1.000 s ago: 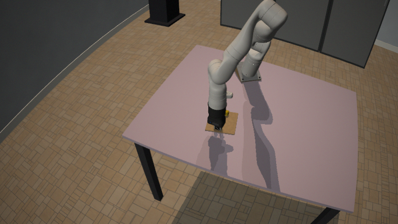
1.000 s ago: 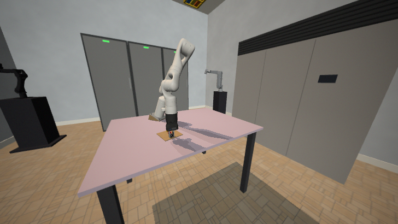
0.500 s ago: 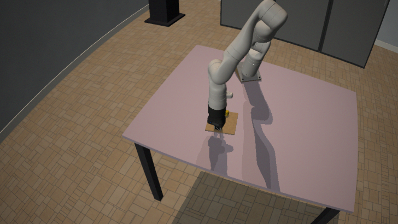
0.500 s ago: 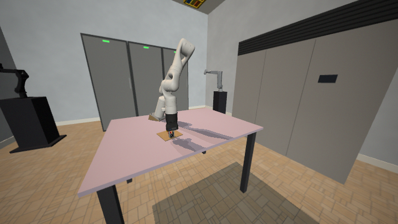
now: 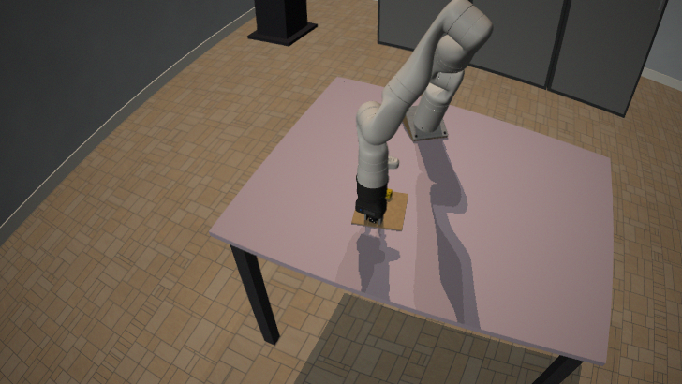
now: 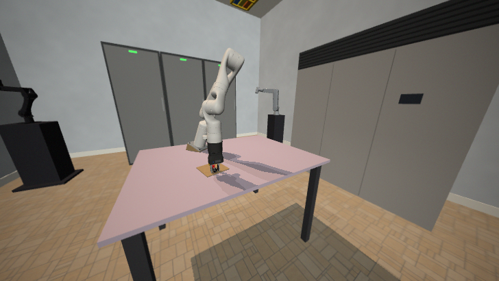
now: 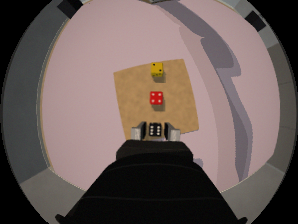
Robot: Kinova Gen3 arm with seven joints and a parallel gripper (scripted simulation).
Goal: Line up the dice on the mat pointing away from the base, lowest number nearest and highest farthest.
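Now: hand 10 mm above the black die. Round my hand: yellow die 100 mm behind, 10 mm to the right, 10 mm below; square mat 50 mm behind, 20 mm below; red die 50 mm behind, 10 mm below.
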